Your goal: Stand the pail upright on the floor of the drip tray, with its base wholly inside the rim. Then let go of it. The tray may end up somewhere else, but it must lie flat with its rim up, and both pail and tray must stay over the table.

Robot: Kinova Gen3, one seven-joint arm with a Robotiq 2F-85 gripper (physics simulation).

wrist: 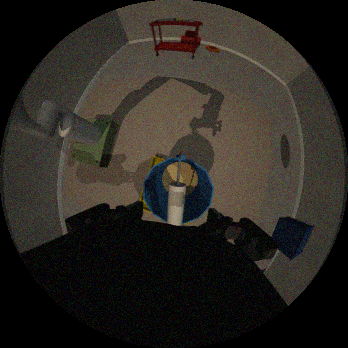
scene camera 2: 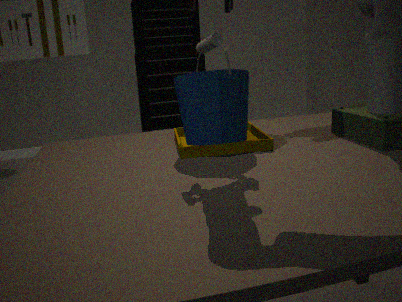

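Pixels of known places: gripper, between the fingertips: (wrist: 174,212) (scene camera 2: 210,12); arm's base, origin of its link: (wrist: 93,135) (scene camera 2: 386,110).
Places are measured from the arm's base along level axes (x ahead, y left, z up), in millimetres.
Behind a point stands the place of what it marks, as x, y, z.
The blue pail (scene camera 2: 214,107) {451, 45, 41} (wrist: 201,192) {530, -33, 22} stands upright on the yellow drip tray (scene camera 2: 227,149) {424, 30, -66} (wrist: 156,162) {329, -1, -75}. In the scene view its base is behind the tray's front wall and appears inside the rim; the far side of the base is hidden. The tray lies flat on the table with its rim up. The pail's handle stands up, with its white grip (scene camera 2: 208,43) {452, -35, 188} (wrist: 176,202) {444, -53, 207} above the opening. My gripper (wrist: 174,212) {441, -52, 265} is open, with its fingers apart on either side of the white grip in the wrist view, above the pail and holding nothing. It does not show in the scene view.
A green block (scene camera 2: 357,125) {79, 0, -35} (wrist: 92,145) {22, -45, -1} at the arm's base stands on the table (scene camera 2: 100,215) {668, 332, -79}, to the right in the scene view. The table's dark front edge (scene camera 2: 300,286) {396, 533, -93} crosses the lower right. A red cart (wrist: 176,47) and a dark blue box (wrist: 292,237) stand farther off.
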